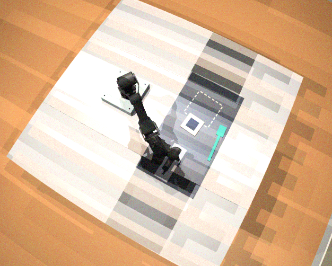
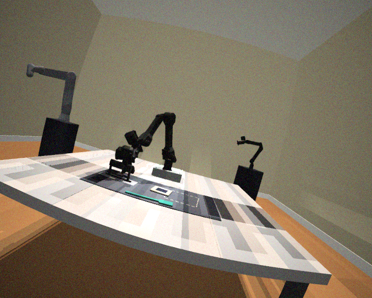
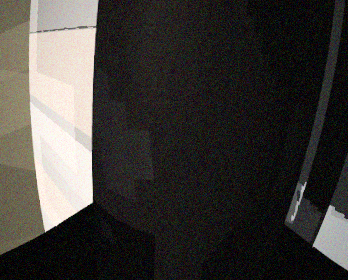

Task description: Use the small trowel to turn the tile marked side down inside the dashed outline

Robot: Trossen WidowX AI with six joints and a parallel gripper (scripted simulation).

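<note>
My gripper tip is now 20 mm short of the dark mat, 190 mm to the right of it and 70 mm above it. From my gripper tip the other things lie so: black-handled tool: 30 mm behind, 10 mm to the left, 10 mm below; cream tile: 10 mm ahead, 220 mm to the left, 40 mm below; teal trowel: 160 mm ahead, 190 mm to the left, 40 mm below.
</note>
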